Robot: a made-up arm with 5 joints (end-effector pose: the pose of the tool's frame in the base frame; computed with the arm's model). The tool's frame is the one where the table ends.
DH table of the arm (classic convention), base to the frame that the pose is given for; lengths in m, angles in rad. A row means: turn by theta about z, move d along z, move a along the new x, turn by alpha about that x. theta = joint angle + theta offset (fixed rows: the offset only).
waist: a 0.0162; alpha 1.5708; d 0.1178; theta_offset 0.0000
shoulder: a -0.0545; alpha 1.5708; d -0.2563; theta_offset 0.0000
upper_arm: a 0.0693; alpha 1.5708; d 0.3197; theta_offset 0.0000
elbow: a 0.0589; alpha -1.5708; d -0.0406; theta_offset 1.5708
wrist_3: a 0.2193; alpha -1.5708; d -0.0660; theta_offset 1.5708
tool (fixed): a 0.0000; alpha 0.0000; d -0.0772; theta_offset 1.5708
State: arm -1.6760 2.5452 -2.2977 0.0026 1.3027
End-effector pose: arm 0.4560 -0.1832 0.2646 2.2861 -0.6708 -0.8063
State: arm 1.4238 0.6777 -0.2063 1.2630 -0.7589
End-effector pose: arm -0.0546 0.1723 -0.3590 0.0422 0.8750 1.2318
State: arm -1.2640 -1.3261 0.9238 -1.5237 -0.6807
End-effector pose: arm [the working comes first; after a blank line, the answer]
Working (the frame after each row of the table, in the pose's form):
after waist: 0.0049 -0.0154 0.1178 1.3389 -0.9803 -0.9803
after shoulder: 0.2452 0.0745 0.1707 -1.6364 1.1982 1.2781
after upper_arm: 0.1019 0.3439 0.0527 -0.4765 2.4175 -0.1731
after elbow: 0.0332 0.3242 0.0490 -1.0147 2.0375 1.7964
after wrist_3: -0.1582 0.2160 0.1129 -0.2947 -0.3557 -2.8649

-0.1713 0.1957 0.0396 -0.3403 -0.0319 -1.3161
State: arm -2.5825 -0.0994 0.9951 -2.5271 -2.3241
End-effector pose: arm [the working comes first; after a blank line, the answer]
Working (the frame after each row of the table, in the pose's form):
after waist: -0.0137 -0.0086 0.1178 0.5468 -1.9049 -1.9049
after shoulder: 0.1682 -0.1971 0.1232 -0.8404 2.9275 0.0418
after upper_arm: 0.1324 -0.1509 -0.1987 -0.5173 -2.0777 1.9344
after elbow: 0.1147 -0.1023 -0.1492 -0.4411 -2.2137 -0.3271
after wrist_3: 0.0030 -0.2306 0.0041 -0.3273 -1.1154 -2.1194

0.0106 -0.2922 -0.0418 -0.8372 -0.4573 -0.6985
